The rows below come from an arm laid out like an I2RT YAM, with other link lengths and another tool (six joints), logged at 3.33 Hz.
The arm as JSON. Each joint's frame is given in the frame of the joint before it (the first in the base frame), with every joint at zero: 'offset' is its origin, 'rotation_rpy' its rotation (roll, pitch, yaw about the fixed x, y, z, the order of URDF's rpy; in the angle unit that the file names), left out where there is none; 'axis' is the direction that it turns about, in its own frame. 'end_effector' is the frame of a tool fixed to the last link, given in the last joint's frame.
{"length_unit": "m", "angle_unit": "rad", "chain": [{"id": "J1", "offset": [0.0, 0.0, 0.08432], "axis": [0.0, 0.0, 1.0]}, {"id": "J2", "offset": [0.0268, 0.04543, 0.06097], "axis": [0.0, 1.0, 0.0]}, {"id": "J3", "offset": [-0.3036, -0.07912, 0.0], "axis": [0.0, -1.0, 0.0]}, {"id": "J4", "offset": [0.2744, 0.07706, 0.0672], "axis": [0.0, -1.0, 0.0]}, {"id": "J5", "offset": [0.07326, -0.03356, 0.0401], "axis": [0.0, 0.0, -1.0]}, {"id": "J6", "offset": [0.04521, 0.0, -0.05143], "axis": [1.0, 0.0, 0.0]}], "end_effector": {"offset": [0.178, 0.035, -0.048], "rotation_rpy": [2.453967, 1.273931, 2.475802]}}
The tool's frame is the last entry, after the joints.
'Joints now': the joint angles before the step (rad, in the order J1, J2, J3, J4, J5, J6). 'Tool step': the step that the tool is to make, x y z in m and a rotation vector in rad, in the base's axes. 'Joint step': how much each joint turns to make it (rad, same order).
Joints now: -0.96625 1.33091 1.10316 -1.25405 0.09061 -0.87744
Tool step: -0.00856 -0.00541 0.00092 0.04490 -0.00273 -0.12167
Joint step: -0.08892 0.04738 0.03624 -0.02815 -0.02382 0.03460
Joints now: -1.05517 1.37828 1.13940 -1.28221 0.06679 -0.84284
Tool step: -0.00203 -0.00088 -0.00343 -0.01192 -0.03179 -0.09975
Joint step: -0.04849 -0.01916 -0.02070 0.02405 -0.01924 0.05262
